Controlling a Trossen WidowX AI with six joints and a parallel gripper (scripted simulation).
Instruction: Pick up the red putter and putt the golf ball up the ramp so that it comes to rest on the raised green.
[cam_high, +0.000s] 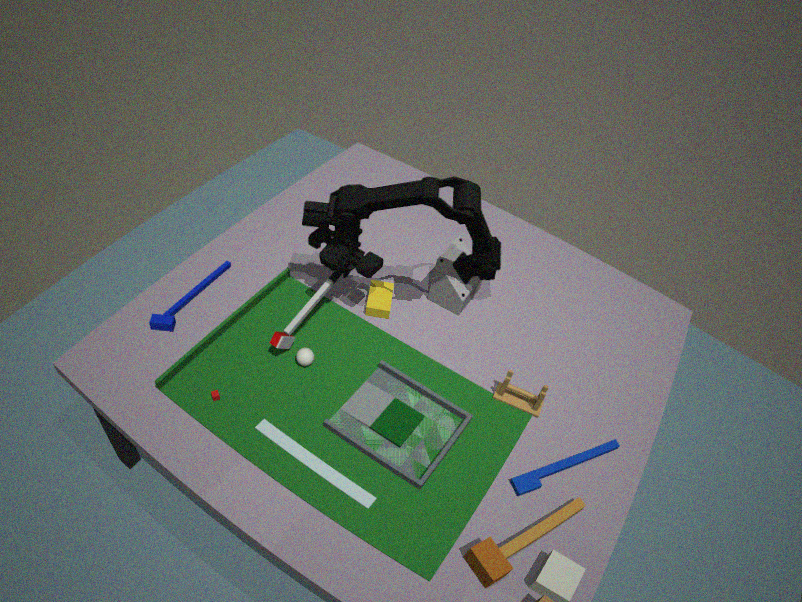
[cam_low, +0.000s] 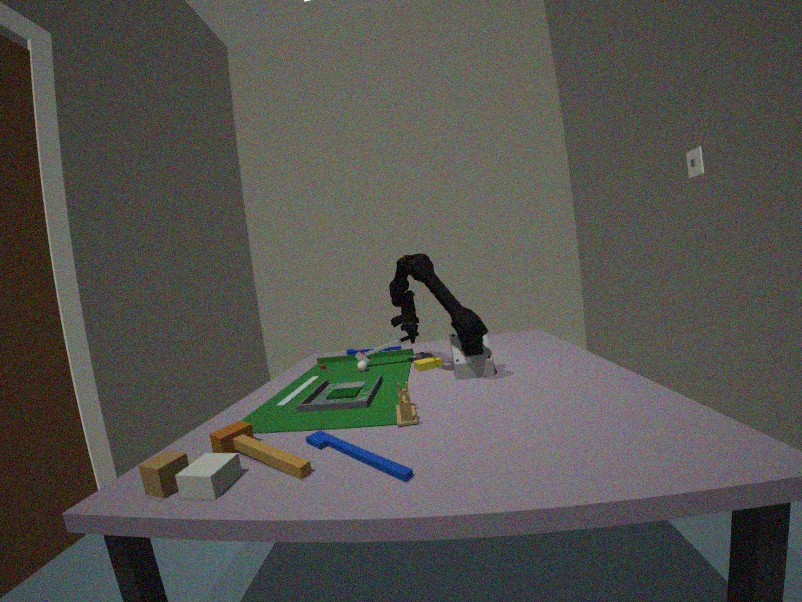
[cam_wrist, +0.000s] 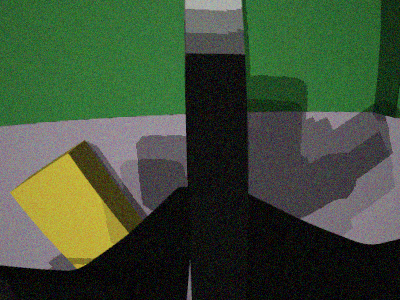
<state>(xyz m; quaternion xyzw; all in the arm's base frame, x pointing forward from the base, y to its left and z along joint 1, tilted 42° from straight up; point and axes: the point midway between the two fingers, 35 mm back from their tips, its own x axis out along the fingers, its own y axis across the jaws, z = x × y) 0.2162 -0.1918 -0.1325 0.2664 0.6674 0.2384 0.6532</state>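
My gripper tip is 80 mm to the right of the yellow block, 70 mm above it and 50 mm past it. From my gripper tip the other things lie so: red putter (120 mm ahead, 10 mm below); then white golf ball (220 mm ahead, 60 mm below, 50 mm to the left); then green mat (260 mm ahead, 190 mm to the left, 80 mm below).
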